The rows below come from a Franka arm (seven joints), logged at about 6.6 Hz.
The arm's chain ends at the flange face. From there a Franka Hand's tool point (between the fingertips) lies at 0.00 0.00 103.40 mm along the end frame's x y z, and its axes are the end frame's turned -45 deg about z.
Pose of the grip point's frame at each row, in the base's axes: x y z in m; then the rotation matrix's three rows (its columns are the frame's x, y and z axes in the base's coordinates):
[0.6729, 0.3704, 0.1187], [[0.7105, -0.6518, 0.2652], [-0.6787, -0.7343, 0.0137], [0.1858, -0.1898, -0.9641]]
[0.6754, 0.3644, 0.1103], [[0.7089, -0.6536, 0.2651], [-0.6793, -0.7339, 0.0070], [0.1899, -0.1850, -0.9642]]
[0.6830, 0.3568, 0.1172], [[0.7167, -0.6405, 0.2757], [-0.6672, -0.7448, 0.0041], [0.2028, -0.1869, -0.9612]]
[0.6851, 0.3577, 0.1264], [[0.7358, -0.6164, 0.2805], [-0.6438, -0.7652, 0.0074], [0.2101, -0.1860, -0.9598]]
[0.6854, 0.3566, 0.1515], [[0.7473, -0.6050, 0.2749], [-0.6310, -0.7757, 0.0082], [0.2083, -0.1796, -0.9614]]
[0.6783, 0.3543, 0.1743], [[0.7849, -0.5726, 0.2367], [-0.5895, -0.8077, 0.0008], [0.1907, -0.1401, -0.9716]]
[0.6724, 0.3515, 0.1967], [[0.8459, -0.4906, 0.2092], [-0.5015, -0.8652, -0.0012], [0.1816, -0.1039, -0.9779]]
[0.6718, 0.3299, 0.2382], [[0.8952, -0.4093, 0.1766], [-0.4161, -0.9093, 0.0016], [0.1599, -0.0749, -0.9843]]
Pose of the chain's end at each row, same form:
[0.6455, 0.3690, 0.2184], [[0.0415, -0.9633, 0.2652], [-0.9991, -0.0393, 0.0137], [-0.0028, -0.2656, -0.9641]]
[0.6480, 0.3637, 0.2100], [[0.0391, -0.9634, 0.2651], [-0.9993, -0.0386, 0.0070], [0.0035, -0.2651, -0.9642]]
[0.6545, 0.3564, 0.2166], [[0.0539, -0.9597, 0.2757], [-0.9984, -0.0549, 0.0041], [0.0112, -0.2756, -0.9612]]
[0.6561, 0.3569, 0.2256], [[0.0844, -0.9561, 0.2805], [-0.9963, -0.0858, 0.0074], [0.0170, -0.2801, -0.9598]]
[0.6570, 0.3558, 0.2509], [[0.1006, -0.9562, 0.2749], [-0.9947, -0.1023, 0.0082], [0.0203, -0.2743, -0.9614]]
[0.6538, 0.3542, 0.2748], [[0.1501, -0.9599, 0.2367], [-0.9880, -0.1543, 0.0008], [0.0358, -0.2339, -0.9716]]
[0.6508, 0.3516, 0.2978], [[0.2512, -0.9450, 0.2092], [-0.9664, -0.2572, -0.0012], [0.0549, -0.2019, -0.9779]]
[0.6535, 0.3297, 0.3400], [[0.3436, -0.9224, 0.1766], [-0.9372, -0.3487, 0.0016], [0.0601, -0.1660, -0.9843]]

